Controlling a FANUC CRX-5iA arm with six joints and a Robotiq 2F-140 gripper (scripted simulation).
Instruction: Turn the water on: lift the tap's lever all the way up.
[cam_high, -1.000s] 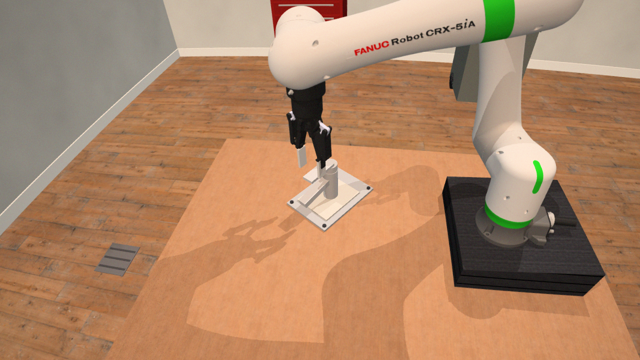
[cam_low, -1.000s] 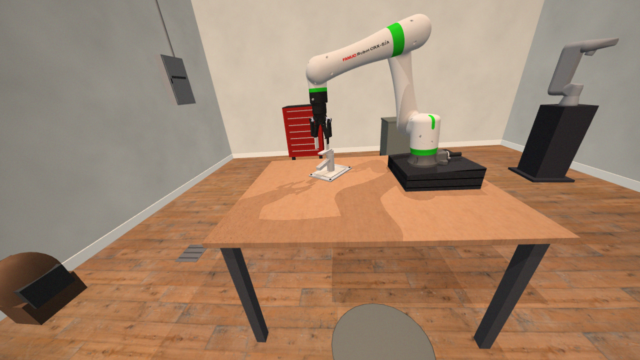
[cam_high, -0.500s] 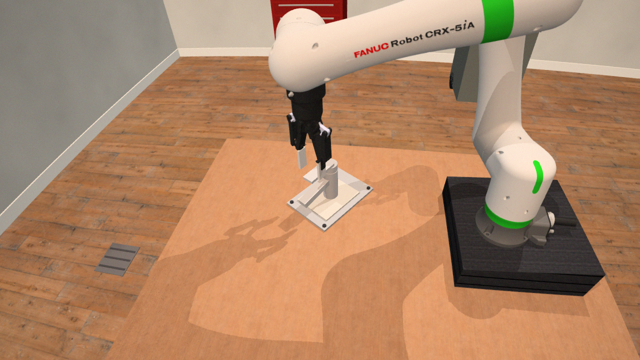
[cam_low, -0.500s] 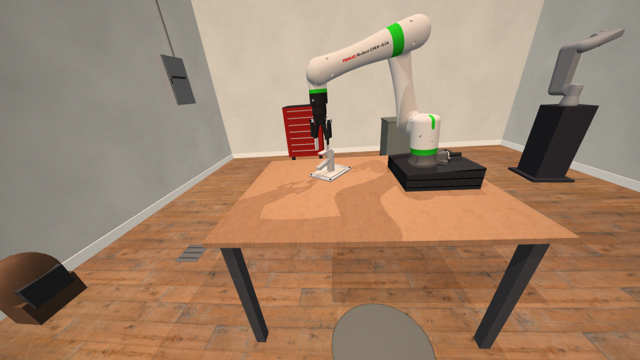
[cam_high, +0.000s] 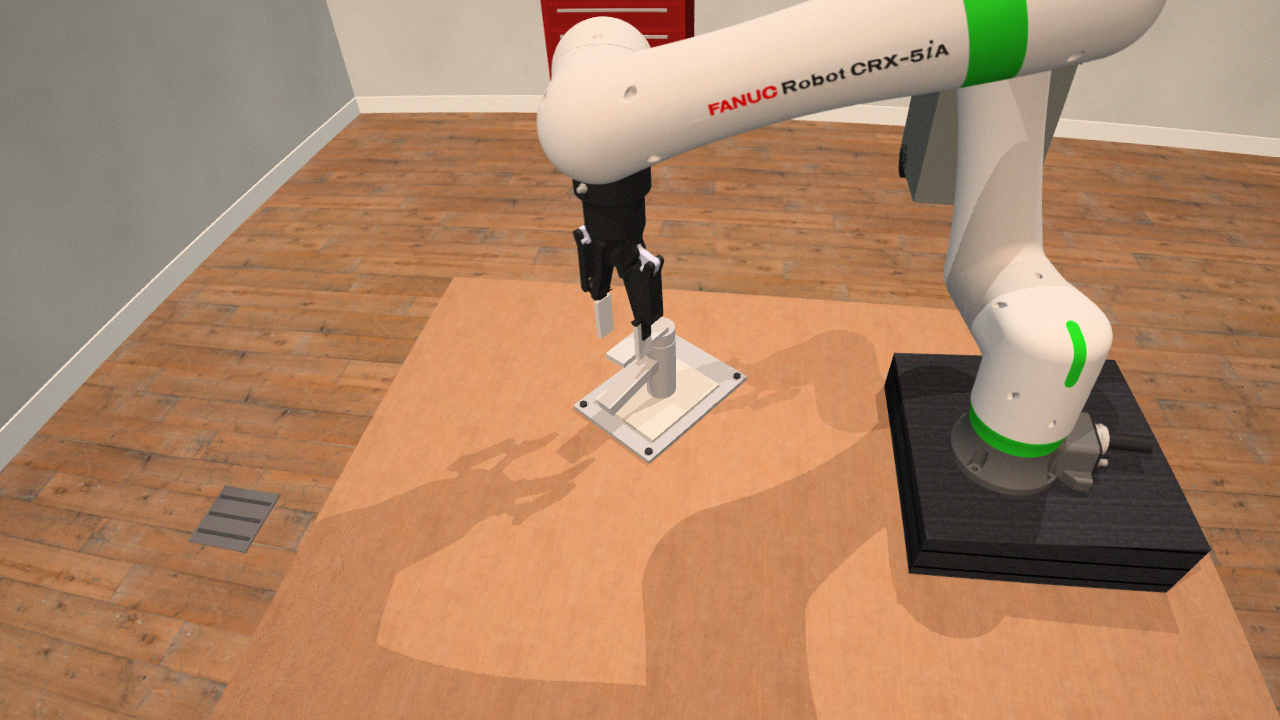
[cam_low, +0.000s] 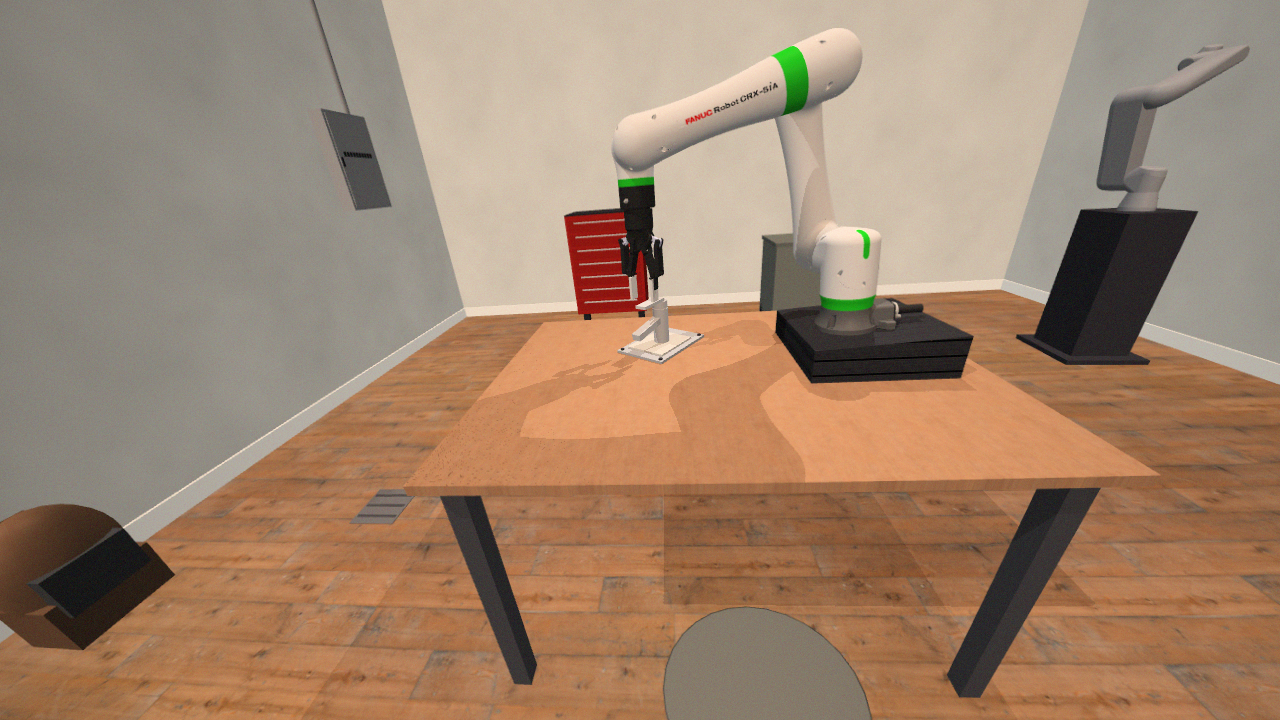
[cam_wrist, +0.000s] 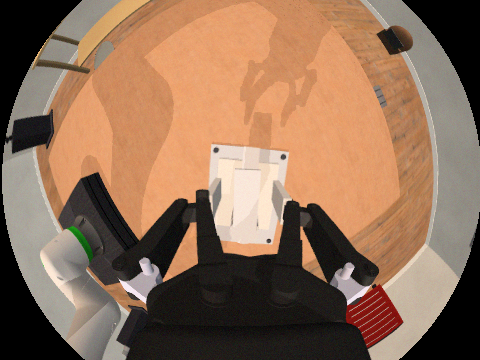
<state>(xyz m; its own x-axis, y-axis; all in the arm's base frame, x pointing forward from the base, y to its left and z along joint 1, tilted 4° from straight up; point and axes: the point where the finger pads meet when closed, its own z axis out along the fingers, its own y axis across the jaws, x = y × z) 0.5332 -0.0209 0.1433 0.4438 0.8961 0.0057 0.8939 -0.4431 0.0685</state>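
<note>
The lever lies 50 mm below my hand, 30 mm to the right of it and 10 mm behind it. From my hand the other things lie so: tap 100 mm below, 50 mm to the right, 20 mm behind.
</note>
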